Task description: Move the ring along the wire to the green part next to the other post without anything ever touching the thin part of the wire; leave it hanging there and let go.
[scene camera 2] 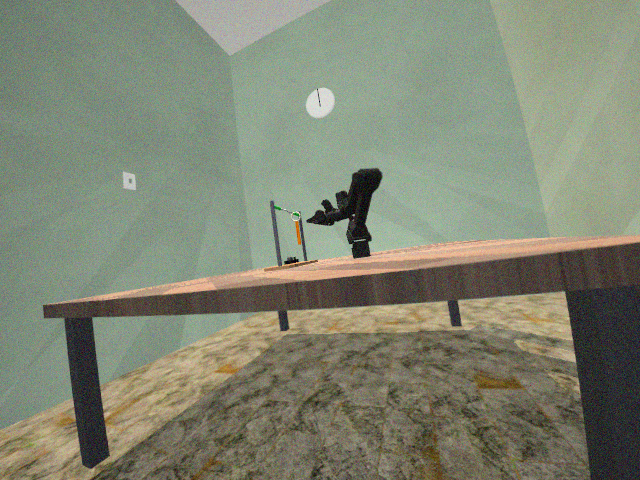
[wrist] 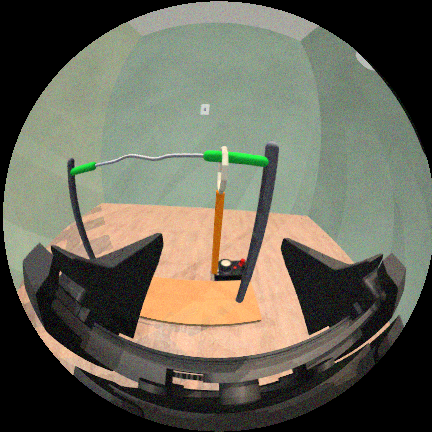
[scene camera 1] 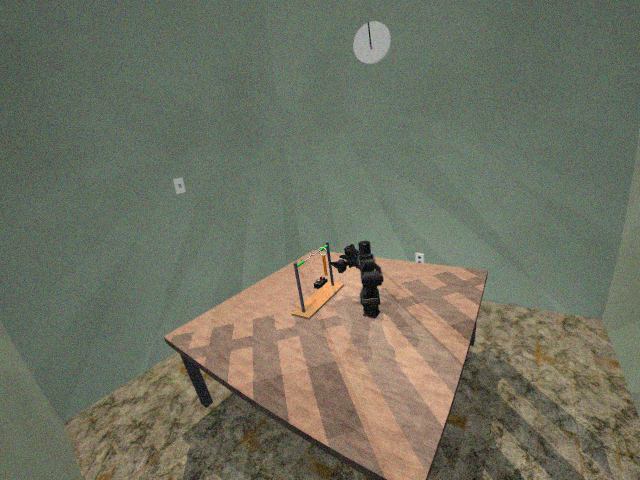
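Seen in the pictures: gripper, fingertip midpoint: [scene camera 2: 310, 222] [wrist: 224, 242] [scene camera 1: 335, 259]; arm's base, link origin: [scene camera 2: 362, 257] [scene camera 1: 371, 313].
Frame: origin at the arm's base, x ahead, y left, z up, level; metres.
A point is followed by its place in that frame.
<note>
The white ring [wrist: 224, 172] {x 0.303, y -0.110, z 0.247 m} [scene camera 2: 292, 218] {x 0.350, y -0.107, z 0.243 m} hangs around the green part [wrist: 245, 159] {x 0.325, y -0.132, z 0.261 m} beside the right post [wrist: 260, 215] {x 0.326, y -0.158, z 0.198 m} in the wrist view. Its orange handle [wrist: 218, 232] {x 0.322, y -0.110, z 0.174 m} [scene camera 1: 325, 265] {x 0.323, y -0.106, z 0.165 m} [scene camera 2: 298, 232] {x 0.326, y -0.106, z 0.164 m} hangs straight down. The thin grey wire [wrist: 150, 158] {x 0.322, y -0.030, z 0.259 m} bends slightly and runs to the other green part [wrist: 83, 169] {x 0.309, y 0.086, z 0.260 m} [scene camera 1: 300, 264] {x 0.308, y 0.106, z 0.262 m} [scene camera 2: 277, 208] {x 0.311, y 0.099, z 0.258 m}, next to the left post [wrist: 76, 205] {x 0.311, y 0.130, z 0.203 m}. My gripper [wrist: 224, 242] {x 0.257, y -0.111, z 0.205 m} [scene camera 1: 334, 265] {x 0.257, y -0.111, z 0.205 m} [scene camera 2: 309, 220] {x 0.257, y -0.111, z 0.205 m} is open and empty. It is on the robot's side of the wire, level with the handle and apart from it. The handle shows between the fingers in the wrist view.
Both posts stand on a flat wooden base [wrist: 170, 300] {x 0.317, y -0.029, z 0.012 m} [scene camera 1: 316, 301] {x 0.312, y 0.029, z 0.012 m} on the table [scene camera 1: 248, 320] {x 0.543, y 0.318, z 0.000 m} [scene camera 2: 330, 294] {x -0.072, y 0.650, z -0.021 m}. A small black box [wrist: 230, 270] {x 0.400, y -0.147, z 0.031 m} [scene camera 1: 320, 282] {x 0.396, y -0.128, z 0.035 m} [scene camera 2: 291, 260] {x 0.393, y -0.115, z 0.027 m} with red parts and a pale disc sits behind the base.
</note>
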